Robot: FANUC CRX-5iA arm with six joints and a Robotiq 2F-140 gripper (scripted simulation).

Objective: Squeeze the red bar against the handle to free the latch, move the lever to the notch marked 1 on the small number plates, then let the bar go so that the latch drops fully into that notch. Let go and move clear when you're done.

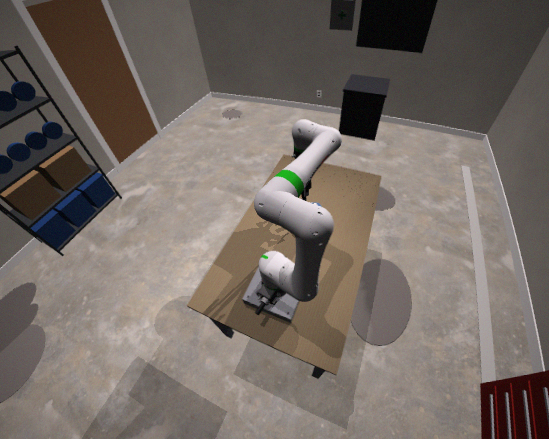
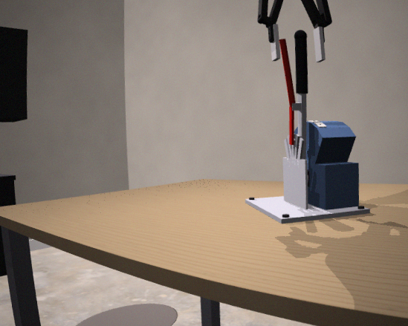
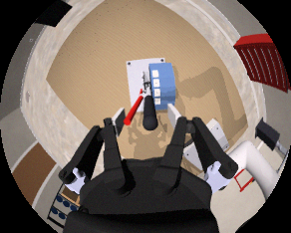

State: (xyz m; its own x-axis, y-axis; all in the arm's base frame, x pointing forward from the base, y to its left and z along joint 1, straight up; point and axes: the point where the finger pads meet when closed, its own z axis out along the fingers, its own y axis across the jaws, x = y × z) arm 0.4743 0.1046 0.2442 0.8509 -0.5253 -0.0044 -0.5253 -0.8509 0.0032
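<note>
The red bar is 20 mm ahead of my hand and 110 mm below it.
</note>
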